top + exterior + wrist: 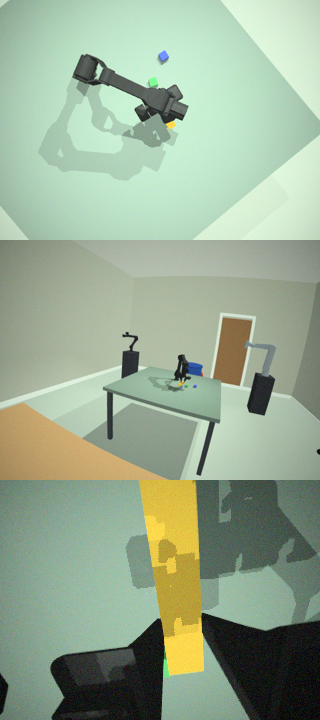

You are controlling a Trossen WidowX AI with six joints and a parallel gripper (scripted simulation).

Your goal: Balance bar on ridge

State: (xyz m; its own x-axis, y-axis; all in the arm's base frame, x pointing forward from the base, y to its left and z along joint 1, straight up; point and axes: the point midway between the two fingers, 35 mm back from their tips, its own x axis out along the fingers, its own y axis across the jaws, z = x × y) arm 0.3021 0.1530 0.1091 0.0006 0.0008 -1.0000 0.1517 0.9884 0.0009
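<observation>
Right now the yellow bar is 3 cm ahead of my gripper tip. Also, from my gripper tip: green cube (9 cm behind, 4 cm to the left, 6 cm below); then blue cube (15 cm behind, 15 cm to the left, 6 cm below).
</observation>
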